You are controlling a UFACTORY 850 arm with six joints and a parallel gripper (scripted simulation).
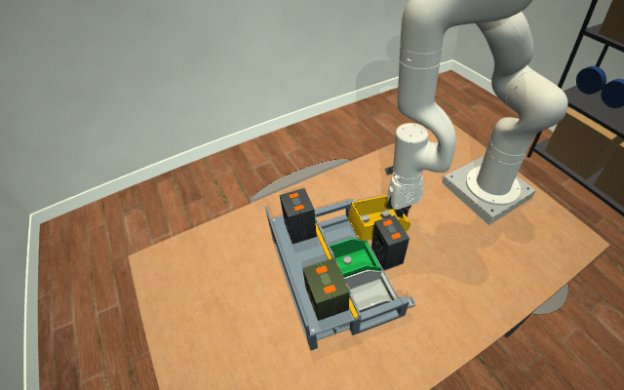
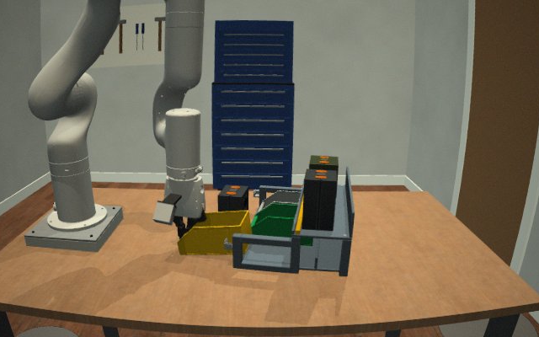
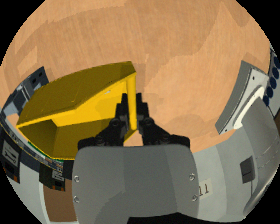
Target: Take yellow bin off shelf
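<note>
The yellow bin is 80 mm ahead of my hand, 10 mm to the right of it and 10 mm above it. Round my hand: grey bin: 260 mm ahead, 200 mm to the left; olive box: 360 mm ahead, 190 mm to the left, 110 mm above; green bin: 250 mm ahead, 90 mm to the left.
</note>
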